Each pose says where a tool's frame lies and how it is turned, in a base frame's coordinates. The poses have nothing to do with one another.
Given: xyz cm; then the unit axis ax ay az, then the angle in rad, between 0 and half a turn.
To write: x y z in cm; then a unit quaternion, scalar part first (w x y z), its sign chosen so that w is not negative. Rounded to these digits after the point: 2 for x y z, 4 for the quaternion.
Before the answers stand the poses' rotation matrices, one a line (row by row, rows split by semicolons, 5 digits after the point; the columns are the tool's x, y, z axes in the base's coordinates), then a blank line. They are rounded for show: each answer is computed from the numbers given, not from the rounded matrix.
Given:
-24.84 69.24 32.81 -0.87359 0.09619 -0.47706 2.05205
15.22 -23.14 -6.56 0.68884 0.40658 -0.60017 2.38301
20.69 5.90 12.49 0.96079 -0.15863 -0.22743 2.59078
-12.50 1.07 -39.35 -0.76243 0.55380 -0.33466 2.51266
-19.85 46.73 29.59 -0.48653 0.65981 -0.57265 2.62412
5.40 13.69 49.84 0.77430 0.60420 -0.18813 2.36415
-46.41 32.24 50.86 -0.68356 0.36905 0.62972 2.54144
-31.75 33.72 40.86 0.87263 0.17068 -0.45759 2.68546
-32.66 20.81 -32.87 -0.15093 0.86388 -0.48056 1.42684
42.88 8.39 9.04 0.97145 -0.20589 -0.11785 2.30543
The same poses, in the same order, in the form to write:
0.65353 0.29995 0.69493; -0.54580 -0.44936 0.70723; 0.52440 -0.84149 -0.12996
0.09308 0.89619 -0.43380; 0.07049 -0.44053 -0.89497; -0.99316 0.05272 -0.10417
0.85760 -0.16325 -0.48773; -0.40131 -0.80549 -0.43604; -0.32168 0.56968 -0.75630
0.24272 -0.56681 0.78728; -0.96056 -0.25395 0.11332; 0.13570 -0.78374 -0.60609
-0.42664 -0.31673 0.84715; -0.88329 -0.05536 -0.46554; 0.19435 -0.94690 -0.25614
0.31414 0.93323 0.17433; 0.66930 -0.08747 -0.73782; -0.67331 0.34846 -0.65209
0.02761 -0.81610 -0.57725; -0.10481 -0.57665 0.81024; -0.99411 0.03813 -0.10145
0.54735 0.48421 -0.68261; 0.08109 -0.84248 -0.53259; -0.83297 0.23616 -0.50039
0.16297 0.36391 0.91707; -0.58727 0.78268 -0.20622; -0.79282 -0.50496 0.34127
0.90600 -0.24663 -0.34401; -0.42154 -0.59951 -0.68036; -0.03844 0.76142 -0.64712

-24.84 69.24 32.81 0.5182 -0.7471 0.0823 -0.4080
15.22 -23.14 -6.56 0.3703 0.6399 0.3777 -0.5575
20.69 5.90 12.49 0.2719 0.9246 -0.1527 -0.2189
-12.50 1.07 -39.35 0.3093 -0.7250 0.5266 -0.3183
-19.85 46.73 29.59 0.2559 -0.4703 0.6379 -0.5536
5.40 13.69 49.84 0.3790 0.7165 0.5591 -0.1741
-46.41 32.24 50.86 0.2956 -0.6530 0.3526 0.6016
-31.75 33.72 40.86 0.2261 0.8500 0.1663 -0.4457
-32.66 20.81 -32.87 0.7561 -0.0988 0.5653 -0.3145
42.88 8.39 9.04 0.4060 0.8878 -0.1882 -0.1077

